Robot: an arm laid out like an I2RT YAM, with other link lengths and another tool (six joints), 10 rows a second.
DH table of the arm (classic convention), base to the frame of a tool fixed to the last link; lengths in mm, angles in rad. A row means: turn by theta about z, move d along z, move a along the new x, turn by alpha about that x. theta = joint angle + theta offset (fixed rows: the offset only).
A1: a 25.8, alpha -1.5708, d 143, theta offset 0
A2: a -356.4, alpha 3.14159, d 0, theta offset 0
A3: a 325.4, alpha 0, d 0, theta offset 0.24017
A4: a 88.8, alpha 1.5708, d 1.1, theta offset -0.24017
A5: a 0, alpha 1.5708, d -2.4, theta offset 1.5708
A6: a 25, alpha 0.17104, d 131.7, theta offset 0.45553
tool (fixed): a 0, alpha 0, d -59, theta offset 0
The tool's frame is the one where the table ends.
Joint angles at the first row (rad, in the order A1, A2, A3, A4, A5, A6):
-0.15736 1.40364 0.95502 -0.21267 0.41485 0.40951
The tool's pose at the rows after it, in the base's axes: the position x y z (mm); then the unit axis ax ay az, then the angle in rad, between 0 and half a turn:
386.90, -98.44, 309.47, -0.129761, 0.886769, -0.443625, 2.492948
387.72, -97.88, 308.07, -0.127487, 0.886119, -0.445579, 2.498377
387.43, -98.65, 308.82, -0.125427, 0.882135, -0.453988, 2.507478
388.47, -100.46, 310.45, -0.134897, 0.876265, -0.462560, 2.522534
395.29, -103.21, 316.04, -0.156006, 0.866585, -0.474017, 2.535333
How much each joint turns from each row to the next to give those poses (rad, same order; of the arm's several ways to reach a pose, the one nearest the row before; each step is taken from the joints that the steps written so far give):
0.00611 0.02670 0.00917 0.00227 0.00993 0.00878
0.00303 0.00457 0.00000 0.00115 0.00990 0.00419
0.00155 0.00039 0.00000 0.00305 0.02061 -0.00533
-0.00039 0.00457 0.00645 -0.00112 0.01374 -0.02785
0.00001 0.01640 0.02521 0.00150 0.00839 -0.05417

